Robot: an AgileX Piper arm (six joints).
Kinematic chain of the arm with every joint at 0, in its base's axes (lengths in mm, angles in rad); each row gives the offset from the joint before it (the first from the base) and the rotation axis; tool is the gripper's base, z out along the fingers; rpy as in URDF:
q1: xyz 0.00 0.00 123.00 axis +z
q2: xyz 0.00 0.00 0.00 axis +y
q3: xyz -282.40 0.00 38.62 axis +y
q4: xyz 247.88 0.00 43.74 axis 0.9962 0 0.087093
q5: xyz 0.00 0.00 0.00 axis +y
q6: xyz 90.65 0.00 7.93 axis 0.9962 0 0.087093
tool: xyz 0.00 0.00 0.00 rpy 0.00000 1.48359 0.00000
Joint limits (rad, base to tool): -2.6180..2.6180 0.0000..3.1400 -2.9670..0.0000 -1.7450..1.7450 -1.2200..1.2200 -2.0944..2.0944
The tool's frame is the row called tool.
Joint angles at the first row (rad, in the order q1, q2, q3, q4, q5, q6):
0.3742 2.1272 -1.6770 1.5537 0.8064 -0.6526
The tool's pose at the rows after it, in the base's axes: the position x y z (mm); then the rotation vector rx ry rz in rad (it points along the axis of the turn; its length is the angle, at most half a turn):
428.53, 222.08, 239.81, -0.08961, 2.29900, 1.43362
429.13, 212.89, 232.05, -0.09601, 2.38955, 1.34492
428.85, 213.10, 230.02, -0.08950, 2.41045, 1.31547
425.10, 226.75, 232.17, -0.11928, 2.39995, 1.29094
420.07, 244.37, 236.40, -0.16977, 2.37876, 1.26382
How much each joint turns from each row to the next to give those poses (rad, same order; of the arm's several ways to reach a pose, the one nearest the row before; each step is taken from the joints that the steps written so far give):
-0.0305 0.0000 0.0001 -0.1761 0.0037 0.0769
-0.0148 0.0000 -0.0001 -0.1309 0.0067 0.0833
0.0036 0.0000 0.0000 -0.0342 -0.0114 0.0272
0.0348 0.0000 -0.0103 -0.0155 -0.0355 0.0045
0.0439 0.0015 -0.0200 -0.0201 -0.0391 0.0000

